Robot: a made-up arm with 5 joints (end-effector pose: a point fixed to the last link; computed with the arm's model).
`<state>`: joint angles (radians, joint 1 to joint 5).
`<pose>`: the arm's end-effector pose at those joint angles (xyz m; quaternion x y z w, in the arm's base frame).
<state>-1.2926 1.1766 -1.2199 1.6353 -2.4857</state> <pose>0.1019 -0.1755 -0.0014 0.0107 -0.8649 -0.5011 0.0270</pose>
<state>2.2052 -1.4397 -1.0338 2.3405 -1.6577</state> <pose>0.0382 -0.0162 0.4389 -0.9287 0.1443 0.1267 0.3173</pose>
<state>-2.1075 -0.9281 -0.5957 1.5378 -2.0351</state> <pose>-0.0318 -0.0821 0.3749 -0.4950 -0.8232 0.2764 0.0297</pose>
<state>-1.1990 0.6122 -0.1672 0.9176 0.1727</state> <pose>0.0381 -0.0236 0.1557 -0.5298 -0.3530 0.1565 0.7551</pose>
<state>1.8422 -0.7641 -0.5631 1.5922 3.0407</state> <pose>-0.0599 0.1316 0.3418 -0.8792 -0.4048 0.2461 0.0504</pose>
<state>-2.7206 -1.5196 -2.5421 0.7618 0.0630</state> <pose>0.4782 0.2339 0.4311 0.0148 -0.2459 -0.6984 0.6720</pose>
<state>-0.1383 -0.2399 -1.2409 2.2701 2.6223</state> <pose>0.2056 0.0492 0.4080 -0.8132 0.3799 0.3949 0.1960</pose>
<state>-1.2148 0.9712 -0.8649 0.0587 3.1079</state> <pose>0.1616 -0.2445 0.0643 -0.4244 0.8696 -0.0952 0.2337</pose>
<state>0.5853 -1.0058 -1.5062 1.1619 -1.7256</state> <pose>-0.0129 0.0197 0.6660 -0.2970 0.5102 -0.1420 0.7946</pose>
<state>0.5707 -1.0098 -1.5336 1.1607 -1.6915</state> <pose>-0.0205 0.0144 0.6702 -0.2726 0.5128 -0.1402 0.8019</pose>
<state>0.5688 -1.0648 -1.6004 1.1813 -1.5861</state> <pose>-0.0541 -0.0098 0.6745 -0.2085 0.5121 -0.1138 0.8254</pose>
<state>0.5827 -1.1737 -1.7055 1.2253 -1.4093</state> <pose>-0.1143 -0.0550 0.6678 -0.1087 0.5017 -0.0507 0.8567</pose>
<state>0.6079 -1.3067 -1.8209 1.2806 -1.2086</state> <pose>-0.1805 -0.1097 0.6405 -0.0056 0.4796 0.0412 0.8765</pose>
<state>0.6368 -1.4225 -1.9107 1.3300 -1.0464</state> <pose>-0.2283 -0.1561 0.6026 0.0671 0.4551 0.1293 0.8785</pose>
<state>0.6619 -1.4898 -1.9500 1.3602 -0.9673</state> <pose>-0.2481 -0.1821 0.5765 0.0969 0.4417 0.1798 0.8736</pose>
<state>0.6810 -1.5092 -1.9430 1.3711 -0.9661</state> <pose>-0.2467 -0.1892 0.5705 0.0932 0.4422 0.1888 0.8718</pose>
